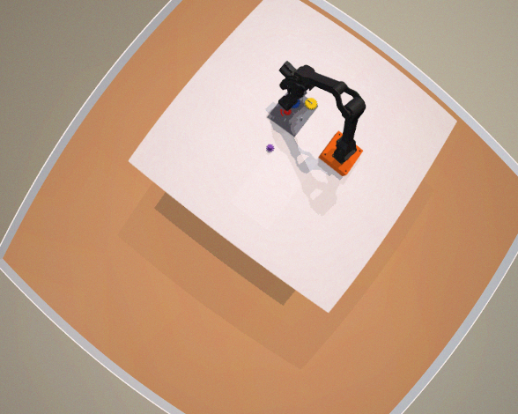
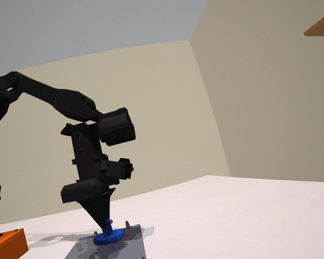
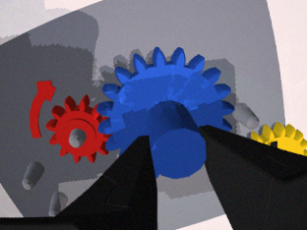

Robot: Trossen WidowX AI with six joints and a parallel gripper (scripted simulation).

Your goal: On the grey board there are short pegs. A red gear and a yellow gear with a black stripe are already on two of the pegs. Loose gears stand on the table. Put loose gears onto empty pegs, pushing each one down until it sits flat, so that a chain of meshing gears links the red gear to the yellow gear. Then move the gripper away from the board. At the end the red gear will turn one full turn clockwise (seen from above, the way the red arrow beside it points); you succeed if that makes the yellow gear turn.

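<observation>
My gripper tip is 5 cm to the right of the red gear and 4 cm above it. Round my gripper tip: purple gear 25 cm to the left, 6 cm behind, 4 cm below; then yellow gear 7 cm to the right, 7 cm behind, 4 cm below; then blue gear 1 cm below.
</observation>
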